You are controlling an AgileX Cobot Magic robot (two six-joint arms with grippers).
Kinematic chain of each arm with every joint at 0, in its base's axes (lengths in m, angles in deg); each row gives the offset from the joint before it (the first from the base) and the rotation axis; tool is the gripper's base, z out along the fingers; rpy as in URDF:
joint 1: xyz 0 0 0.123 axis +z
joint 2: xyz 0 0 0 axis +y
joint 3: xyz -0.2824 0 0.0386 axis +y
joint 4: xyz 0.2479 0 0.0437 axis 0.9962 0 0.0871
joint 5: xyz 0 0 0 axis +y
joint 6: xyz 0.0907 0 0.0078 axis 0.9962 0 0.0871
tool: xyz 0 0 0 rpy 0 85 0
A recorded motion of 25 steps. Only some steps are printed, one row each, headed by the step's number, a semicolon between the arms.
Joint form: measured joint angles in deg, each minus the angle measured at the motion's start. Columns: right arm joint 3, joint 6, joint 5, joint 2, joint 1, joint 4; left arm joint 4, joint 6, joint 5, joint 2, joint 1, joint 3.
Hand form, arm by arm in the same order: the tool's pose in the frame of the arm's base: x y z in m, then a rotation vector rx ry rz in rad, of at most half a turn. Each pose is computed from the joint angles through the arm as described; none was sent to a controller.
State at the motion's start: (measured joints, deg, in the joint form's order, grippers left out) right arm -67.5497 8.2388 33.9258 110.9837 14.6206 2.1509; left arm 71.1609 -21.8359 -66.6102 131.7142 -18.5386 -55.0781
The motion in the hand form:
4: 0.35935 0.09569 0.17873 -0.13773 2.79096 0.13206; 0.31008 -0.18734 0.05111 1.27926 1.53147 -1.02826
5: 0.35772 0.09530 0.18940 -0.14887 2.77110 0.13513; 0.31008 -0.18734 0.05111 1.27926 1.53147 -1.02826
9: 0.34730 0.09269 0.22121 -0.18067 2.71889 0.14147; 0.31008 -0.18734 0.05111 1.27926 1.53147 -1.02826
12: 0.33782 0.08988 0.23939 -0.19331 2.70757 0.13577; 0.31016 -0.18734 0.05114 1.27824 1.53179 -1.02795
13: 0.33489 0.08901 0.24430 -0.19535 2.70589 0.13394; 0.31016 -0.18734 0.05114 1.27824 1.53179 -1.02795
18: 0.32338 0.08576 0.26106 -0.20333 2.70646 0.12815; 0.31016 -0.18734 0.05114 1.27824 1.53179 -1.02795
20: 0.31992 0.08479 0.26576 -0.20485 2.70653 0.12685; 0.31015 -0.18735 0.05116 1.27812 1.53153 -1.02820
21: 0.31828 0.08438 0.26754 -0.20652 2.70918 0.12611; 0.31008 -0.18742 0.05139 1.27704 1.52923 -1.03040
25: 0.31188 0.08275 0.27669 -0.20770 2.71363 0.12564; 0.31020 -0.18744 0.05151 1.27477 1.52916 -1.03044
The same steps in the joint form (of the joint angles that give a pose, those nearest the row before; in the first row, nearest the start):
4: -1.10 -0.66 2.65 -4.29 0.00 -0.16; 0.00 0.00 0.00 0.00 0.00 0.00
5: -1.38 -1.13 3.34 -5.81 0.00 -0.16; 0.00 0.00 0.00 0.00 0.00 0.00
9: -1.44 -2.48 5.73 -10.99 0.00 -0.16; 0.00 0.00 0.00 0.00 0.00 0.00
12: -1.45 -2.73 8.39 -14.21 0.00 -0.56; -0.05 0.00 0.00 0.00 0.00 0.00
13: -1.45 -2.72 9.21 -15.11 0.00 -0.68; -0.05 0.00 0.00 0.00 0.00 0.00
18: -1.45 -2.83 12.50 -18.30 0.00 -0.98; -0.05 0.00 0.00 0.00 0.00 0.00
20: -1.45 -2.85 13.43 -19.21 0.00 -1.04; -0.05 0.00 -0.02 0.00 0.00 0.00
21: -1.45 -2.90 13.96 -19.58 0.00 -1.04; -0.05 0.00 -0.18 0.00 0.00 0.00
25: -1.74 -2.90 16.11 -21.18 0.00 -1.04; -0.16 0.00 -0.23 0.00 0.00 0.00

